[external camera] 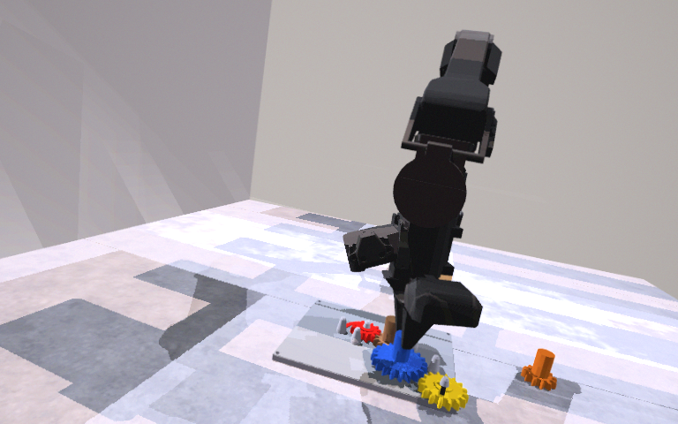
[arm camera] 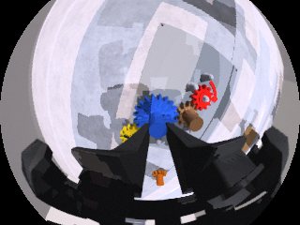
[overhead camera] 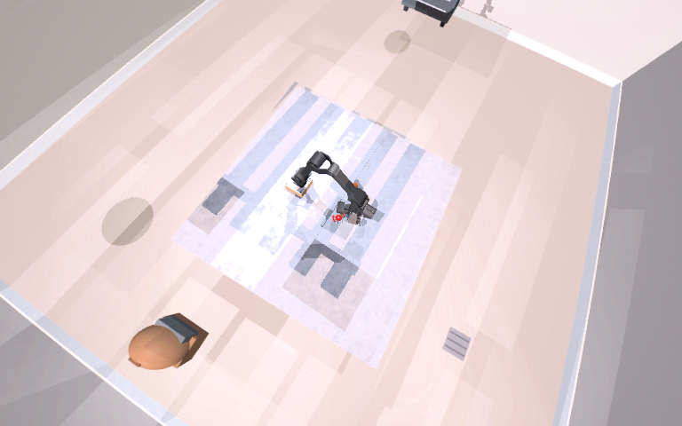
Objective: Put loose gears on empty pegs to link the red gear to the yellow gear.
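My gripper tip is 1 cm above the blue gear. From my gripper tip the other things lie so: brown gear 5 cm behind, 2 cm to the right, 2 cm below; red gear 6 cm behind, 5 cm to the right, 3 cm below; orange gear 8 cm behind, 17 cm to the left, 3 cm below.
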